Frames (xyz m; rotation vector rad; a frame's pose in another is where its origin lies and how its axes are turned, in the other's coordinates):
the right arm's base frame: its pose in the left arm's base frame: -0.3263 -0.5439 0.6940 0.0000 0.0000 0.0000
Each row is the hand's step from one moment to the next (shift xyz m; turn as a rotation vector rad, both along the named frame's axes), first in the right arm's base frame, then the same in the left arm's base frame.
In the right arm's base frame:
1: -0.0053 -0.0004 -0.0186 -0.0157 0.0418 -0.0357
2: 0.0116 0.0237 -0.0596 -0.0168 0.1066 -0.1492
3: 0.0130 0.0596 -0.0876 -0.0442 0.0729 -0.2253
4: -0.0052 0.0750 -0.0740 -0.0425 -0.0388 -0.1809
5: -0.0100 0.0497 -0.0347 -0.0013 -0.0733 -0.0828
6: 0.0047 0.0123 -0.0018 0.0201 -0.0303 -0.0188
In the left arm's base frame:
1: -0.0053 -0.0004 -0.0186 -0.0157 0.0418 -0.0357
2: 0.0116 0.0237 -0.0596 -0.0168 0.1066 -0.1492
3: 0.0130 0.0596 -0.0876 -0.0442 0.0729 -0.2253
4: -0.0052 0.0750 -0.0740 -0.0425 -0.0388 -0.1809
5: -0.0100 0.0497 -0.0347 -0.0013 -0.0733 -0.0828
6: 0.0047 0.0123 -0.0018 0.0201 -0.0303 -0.0188

